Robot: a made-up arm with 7 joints. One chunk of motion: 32 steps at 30 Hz.
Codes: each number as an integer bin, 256 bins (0 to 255) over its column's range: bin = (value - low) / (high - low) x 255, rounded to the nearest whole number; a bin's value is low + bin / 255 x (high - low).
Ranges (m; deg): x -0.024..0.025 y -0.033..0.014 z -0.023..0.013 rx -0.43..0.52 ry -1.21..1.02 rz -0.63..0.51
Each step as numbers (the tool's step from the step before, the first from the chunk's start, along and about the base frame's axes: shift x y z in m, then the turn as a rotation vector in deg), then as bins.
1 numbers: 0.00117 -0.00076 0.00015 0.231 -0.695 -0.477
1 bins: 131 175 164 177 59 34
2 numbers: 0.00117 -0.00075 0.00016 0.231 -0.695 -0.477
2 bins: 131 175 164 177 59 34
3 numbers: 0.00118 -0.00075 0.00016 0.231 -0.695 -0.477
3 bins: 131 175 164 177 59 34
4 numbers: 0.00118 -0.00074 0.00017 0.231 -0.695 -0.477
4 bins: 131 175 164 177 59 34
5 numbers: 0.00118 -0.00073 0.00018 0.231 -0.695 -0.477
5 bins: 131 175 164 177 59 34
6 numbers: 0.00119 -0.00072 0.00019 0.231 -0.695 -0.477
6 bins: 131 175 164 177 59 34
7 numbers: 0.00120 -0.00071 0.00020 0.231 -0.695 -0.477
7 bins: 131 175 164 177 59 34
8 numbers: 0.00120 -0.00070 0.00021 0.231 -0.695 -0.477
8 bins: 131 175 164 177 59 34
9 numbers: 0.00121 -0.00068 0.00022 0.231 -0.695 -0.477
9 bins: 131 175 164 177 59 34
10 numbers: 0.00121 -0.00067 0.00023 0.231 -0.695 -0.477
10 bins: 131 175 165 177 59 34
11 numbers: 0.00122 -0.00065 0.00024 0.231 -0.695 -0.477
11 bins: 131 176 165 177 59 34
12 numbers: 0.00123 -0.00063 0.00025 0.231 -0.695 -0.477
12 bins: 131 176 165 177 59 34
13 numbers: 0.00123 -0.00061 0.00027 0.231 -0.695 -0.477
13 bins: 131 176 165 177 59 34
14 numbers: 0.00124 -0.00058 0.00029 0.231 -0.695 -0.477
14 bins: 131 176 165 177 59 34
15 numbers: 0.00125 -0.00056 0.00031 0.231 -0.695 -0.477
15 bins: 131 176 165 177 59 34
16 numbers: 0.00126 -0.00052 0.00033 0.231 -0.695 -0.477
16 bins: 131 176 165 177 59 34
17 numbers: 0.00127 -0.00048 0.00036 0.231 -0.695 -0.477
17 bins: 132 176 165 177 59 34
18 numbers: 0.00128 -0.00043 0.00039 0.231 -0.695 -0.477
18 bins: 132 177 166 177 59 34
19 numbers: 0.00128 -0.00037 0.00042 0.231 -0.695 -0.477
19 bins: 132 177 166 177 59 34
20 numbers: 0.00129 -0.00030 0.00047 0.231 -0.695 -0.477
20 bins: 132 177 166 177 59 34
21 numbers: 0.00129 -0.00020 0.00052 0.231 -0.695 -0.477
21 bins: 132 178 167 177 59 34
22 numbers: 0.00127 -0.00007 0.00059 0.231 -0.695 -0.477
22 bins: 132 179 167 177 59 34
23 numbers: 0.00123 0.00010 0.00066 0.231 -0.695 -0.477
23 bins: 131 180 168 177 59 34
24 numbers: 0.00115 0.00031 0.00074 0.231 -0.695 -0.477
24 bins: 131 181 168 177 59 34
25 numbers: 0.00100 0.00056 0.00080 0.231 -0.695 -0.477
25 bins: 130 182 169 177 59 34
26 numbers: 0.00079 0.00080 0.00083 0.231 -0.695 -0.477
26 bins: 129 183 169 177 59 34
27 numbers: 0.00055 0.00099 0.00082 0.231 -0.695 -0.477
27 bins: 128 184 169 177 59 34
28 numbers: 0.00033 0.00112 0.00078 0.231 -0.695 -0.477
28 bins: 127 185 168 177 59 34
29 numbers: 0.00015 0.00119 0.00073 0.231 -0.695 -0.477
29 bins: 126 185 168 177 59 34
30 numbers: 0.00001 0.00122 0.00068 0.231 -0.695 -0.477
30 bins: 125 186 168 177 59 34
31 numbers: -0.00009 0.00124 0.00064 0.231 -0.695 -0.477
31 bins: 124 186 167 177 59 34
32 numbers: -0.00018 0.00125 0.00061 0.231 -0.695 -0.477
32 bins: 124 186 167 177 59 34
